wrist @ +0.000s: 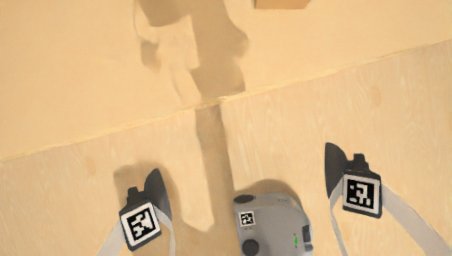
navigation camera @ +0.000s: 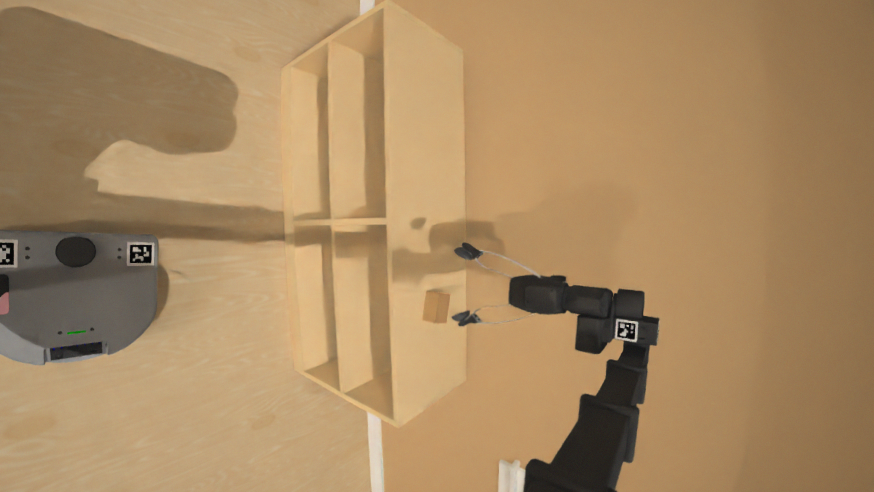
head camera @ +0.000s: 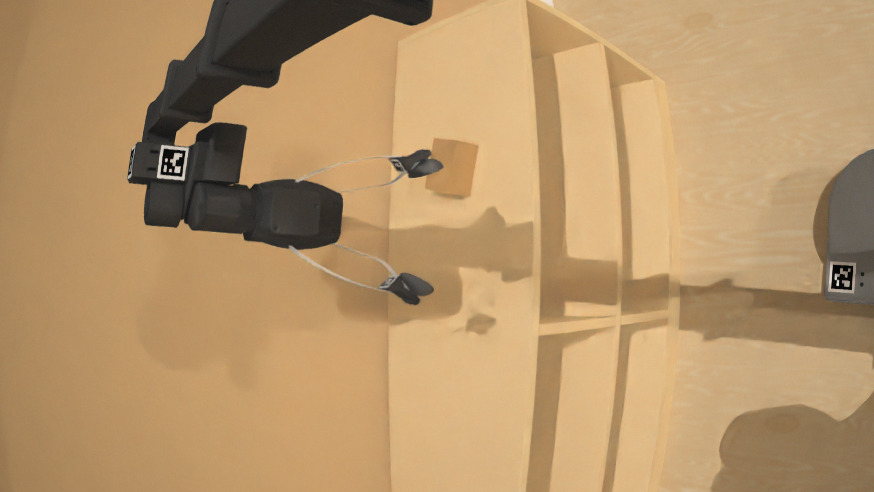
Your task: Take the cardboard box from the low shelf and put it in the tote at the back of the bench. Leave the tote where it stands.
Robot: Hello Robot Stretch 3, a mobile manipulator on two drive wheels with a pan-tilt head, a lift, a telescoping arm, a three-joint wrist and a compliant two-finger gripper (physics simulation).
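Where they show: gripper, fingertip midpoint: [navigation camera: 454, 283] [head camera: 433, 227]; robot's base, link origin: [navigation camera: 76, 249].
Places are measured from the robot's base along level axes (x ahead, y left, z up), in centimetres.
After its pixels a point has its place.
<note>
The cardboard box [head camera: 453, 171] {x -12.7, y -76.3, z 65.5 cm} [navigation camera: 435, 306] {x -13.1, y -76.2, z 65.4 cm} [wrist: 282, 4] sits on the top board of the low shelf [head camera: 452, 397] {x 25.9, y -77.1, z 61.0 cm} [navigation camera: 428, 122] {x 42.7, y -74.5, z 61.0 cm} [wrist: 50, 75]; in the wrist view part of it shows at the top edge. My gripper [head camera: 424, 226] {x -2.3, y -54.8, z 86.7 cm} [navigation camera: 465, 284] {x -2.3, y -54.8, z 86.7 cm} [wrist: 243, 174] {x -2.3, y -54.8, z 86.7 cm} is open, with nothing between its fingers. It points back across the shelf from the wall side. In the head view the upper fingertip overlaps the box's left edge, with the other fingertip well below it. In the navigation view both fingertips lie to the right of the box. The tote and the bench do not show.
The robot's base [head camera: 853, 226] {x -10.3, y -11.0, z 16.0 cm} [navigation camera: 79, 299] {x -11.1, y -0.7, z 16.0 cm} [wrist: 275, 225] stands on the wooden floor [head camera: 733, 152] {x -29.1, y -45.9, z 0.0 cm} [navigation camera: 214, 415] {x -58.4, y -35.6, z 0.0 cm} before the shelf's open compartments. The arm [head camera: 244, 36] {x -8.7, y -26.9, z 121.8 cm} [navigation camera: 593, 427] {x -8.7, y -27.9, z 119.7 cm} reaches round past one end of the shelf. A tan wall [head camera: 183, 427] {x 36.5, y -98.7, z 106.8 cm} [navigation camera: 703, 122] {x 38.9, y -98.5, z 130.6 cm} is behind the shelf.
</note>
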